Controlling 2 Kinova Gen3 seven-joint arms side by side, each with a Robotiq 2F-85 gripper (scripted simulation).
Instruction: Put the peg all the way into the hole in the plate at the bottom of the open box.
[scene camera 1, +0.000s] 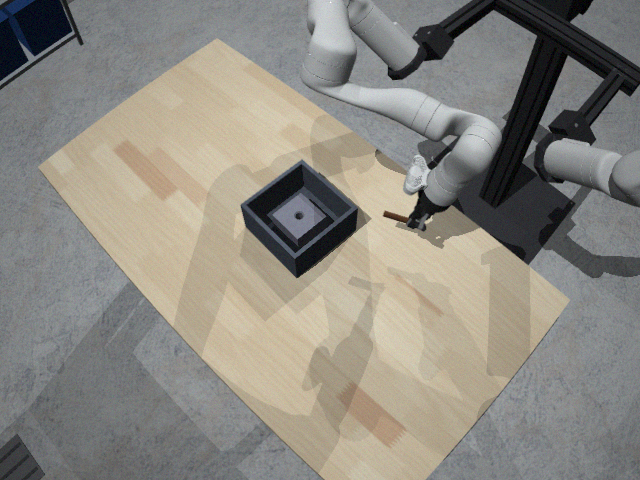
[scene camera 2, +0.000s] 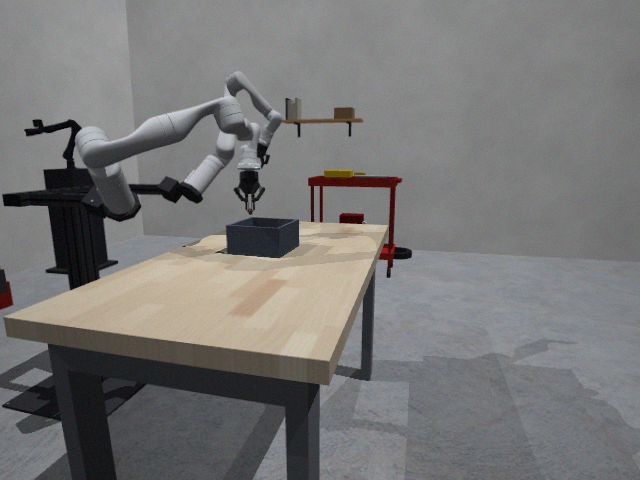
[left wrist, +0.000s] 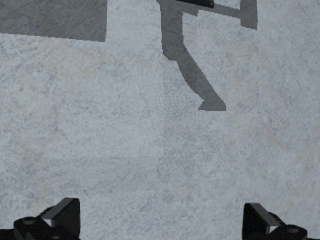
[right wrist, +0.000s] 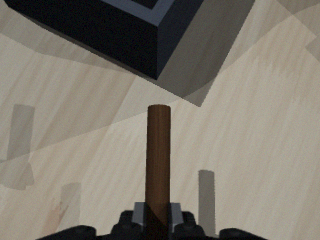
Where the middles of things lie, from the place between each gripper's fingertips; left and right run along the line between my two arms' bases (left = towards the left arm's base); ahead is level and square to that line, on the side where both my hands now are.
Right now my right hand (scene camera 1: 411, 222) is 140 mm short of the grey plate (scene camera 1: 299, 220), 220 mm to the left of it and 80 mm above it. Also, from my right hand: dark box (scene camera 1: 341, 214) (140 mm ahead, 220 mm to the right, 90 mm below).
My left hand is 1030 mm to the left of the grey plate, 440 mm short of it and 220 mm above it. Round my left hand: dark box: 1030 mm to the right, 440 mm ahead, 240 mm below.
